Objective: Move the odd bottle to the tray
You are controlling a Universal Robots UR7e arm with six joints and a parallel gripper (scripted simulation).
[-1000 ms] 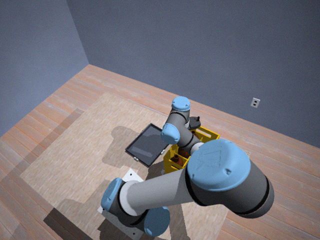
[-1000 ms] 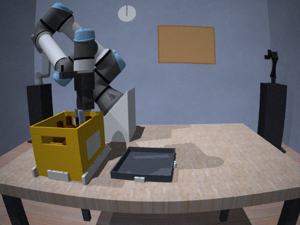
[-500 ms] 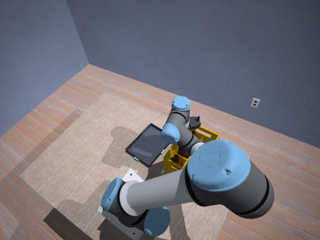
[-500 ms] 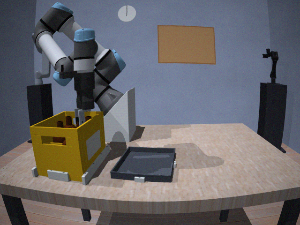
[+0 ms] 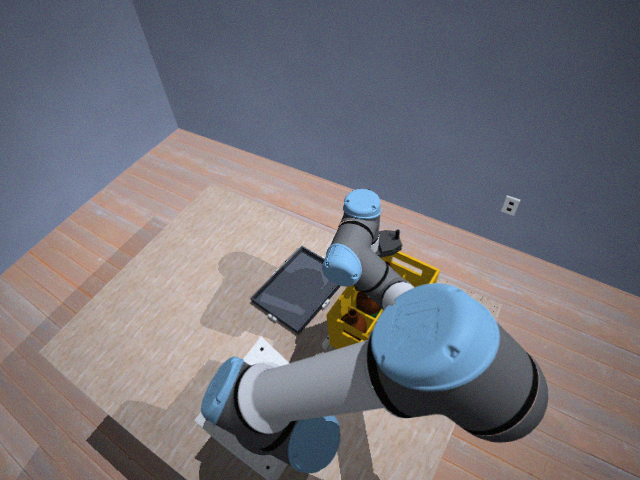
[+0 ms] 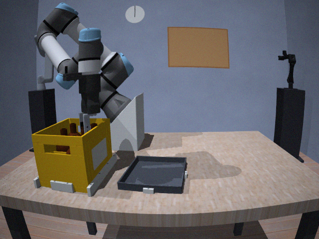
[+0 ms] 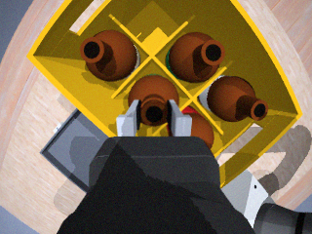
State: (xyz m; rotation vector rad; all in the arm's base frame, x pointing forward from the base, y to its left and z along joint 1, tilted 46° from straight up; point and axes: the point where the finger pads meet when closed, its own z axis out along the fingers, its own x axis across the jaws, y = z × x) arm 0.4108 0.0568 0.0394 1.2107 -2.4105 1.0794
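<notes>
Now: hand 1 cm short of the yellow crate, 4 cm to the left of it and 9 cm above it. Round my hand: dark tray 5 cm behind, 23 cm to the left, 16 cm below; then bottle 9 cm ahead, 1 cm to the left, 8 cm below.
</notes>
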